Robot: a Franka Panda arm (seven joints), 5 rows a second.
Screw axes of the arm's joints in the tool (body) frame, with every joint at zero. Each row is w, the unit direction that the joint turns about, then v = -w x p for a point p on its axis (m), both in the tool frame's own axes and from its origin. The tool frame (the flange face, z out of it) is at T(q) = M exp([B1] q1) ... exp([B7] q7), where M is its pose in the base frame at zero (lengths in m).
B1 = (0, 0, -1, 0.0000, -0.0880, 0.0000)
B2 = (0, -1, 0, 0.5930, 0.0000, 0.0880)
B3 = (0, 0, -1, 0.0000, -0.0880, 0.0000)
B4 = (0, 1, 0, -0.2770, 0.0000, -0.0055)
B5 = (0, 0, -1, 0.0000, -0.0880, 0.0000)
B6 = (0, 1, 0, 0.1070, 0.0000, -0.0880)
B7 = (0, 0, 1, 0.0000, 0.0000, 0.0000)
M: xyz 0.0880 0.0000 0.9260 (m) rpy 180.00 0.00 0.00 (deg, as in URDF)
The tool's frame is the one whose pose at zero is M.
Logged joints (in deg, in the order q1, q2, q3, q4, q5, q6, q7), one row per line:
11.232, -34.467, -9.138, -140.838, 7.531, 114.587, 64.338
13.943, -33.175, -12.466, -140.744, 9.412, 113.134, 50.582
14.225, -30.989, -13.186, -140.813, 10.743, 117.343, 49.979
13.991, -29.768, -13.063, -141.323, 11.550, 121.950, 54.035
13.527, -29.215, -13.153, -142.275, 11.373, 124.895, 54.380
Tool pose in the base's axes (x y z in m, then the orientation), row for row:
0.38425, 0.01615, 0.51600, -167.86, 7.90, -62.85
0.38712, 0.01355, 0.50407, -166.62, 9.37, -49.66
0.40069, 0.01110, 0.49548, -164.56, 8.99, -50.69
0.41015, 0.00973, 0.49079, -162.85, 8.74, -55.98
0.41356, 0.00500, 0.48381, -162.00, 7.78, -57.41
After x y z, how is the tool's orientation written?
As angles about the fixed x, y, z axes (roll, pitch, yaw), in degrees.
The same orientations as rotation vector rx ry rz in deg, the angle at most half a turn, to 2 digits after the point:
-140.63, 87.35, 0.58
-148.10, 70.26, 4.12
-145.87, 71.01, 2.11
-141.12, 77.10, -0.53
-139.95, 78.60, -2.64

